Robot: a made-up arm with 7 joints. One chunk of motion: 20 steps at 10 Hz.
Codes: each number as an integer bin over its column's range. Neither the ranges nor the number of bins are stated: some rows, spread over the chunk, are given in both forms.
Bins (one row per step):
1: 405 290 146 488 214 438 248
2: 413 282 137 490 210 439 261
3: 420 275 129 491 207 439 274
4: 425 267 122 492 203 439 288
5: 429 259 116 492 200 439 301
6: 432 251 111 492 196 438 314
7: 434 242 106 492 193 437 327
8: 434 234 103 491 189 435 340
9: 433 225 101 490 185 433 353
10: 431 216 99 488 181 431 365
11: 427 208 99 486 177 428 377
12: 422 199 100 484 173 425 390
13: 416 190 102 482 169 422 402
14: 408 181 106 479 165 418 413
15: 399 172 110 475 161 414 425
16: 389 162 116 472 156 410 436
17: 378 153 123 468 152 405 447
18: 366 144 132 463 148 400 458
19: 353 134 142 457 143 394 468
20: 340 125 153 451 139 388 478
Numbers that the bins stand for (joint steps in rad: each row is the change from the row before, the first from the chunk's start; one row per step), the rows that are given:
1: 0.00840 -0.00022 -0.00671 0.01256 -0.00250 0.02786 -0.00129
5: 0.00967 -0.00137 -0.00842 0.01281 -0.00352 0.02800 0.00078
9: 0.00988 -0.00263 -0.00927 0.01268 -0.00460 0.02716 0.00282
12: 0.00930 -0.00360 -0.00932 0.01231 -0.00547 0.02605 0.00426
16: 0.00755 -0.00498 -0.00842 0.01156 -0.00670 0.02397 0.00606
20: 0.00496 -0.00635 -0.00632 0.01024 -0.00794 0.02091 0.00771
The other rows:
2: 0.00882 -0.00051 -0.00723 0.01268 -0.00279 0.02800 -0.00078
3: 0.00919 -0.00077 -0.00768 0.01275 -0.00301 0.02800 -0.00028
4: 0.00946 -0.00107 -0.00808 0.01281 -0.00330 0.02800 0.00027
6: 0.00983 -0.00167 -0.00870 0.01281 -0.00381 0.02786 0.00129
7: 0.00993 -0.00200 -0.00898 0.01281 -0.00403 0.02772 0.00180
8: 0.00993 -0.00230 -0.00915 0.01275 -0.00432 0.02744 0.00231
10: 0.00977 -0.00297 -0.00938 0.01256 -0.00489 0.02688 0.00329
11: 0.00956 -0.00327 -0.00938 0.01243 -0.00518 0.02647 0.00376
13: 0.00898 -0.00394 -0.00921 0.01218 -0.00576 0.02563 0.00473
14: 0.00856 -0.00427 -0.00898 0.01200 -0.00605 0.02508 0.00516
15: 0.00808 -0.00460 -0.00876 0.01175 -0.00634 0.02452 0.00563
17: 0.00697 -0.00531 -0.00802 0.01131 -0.00699 0.02327 0.00650
18: 0.00634 -0.00565 -0.00751 0.01099 -0.00728 0.02258 0.00693
19: 0.00565 -0.00602 -0.00694 0.01062 -0.00765 0.02174 0.00732

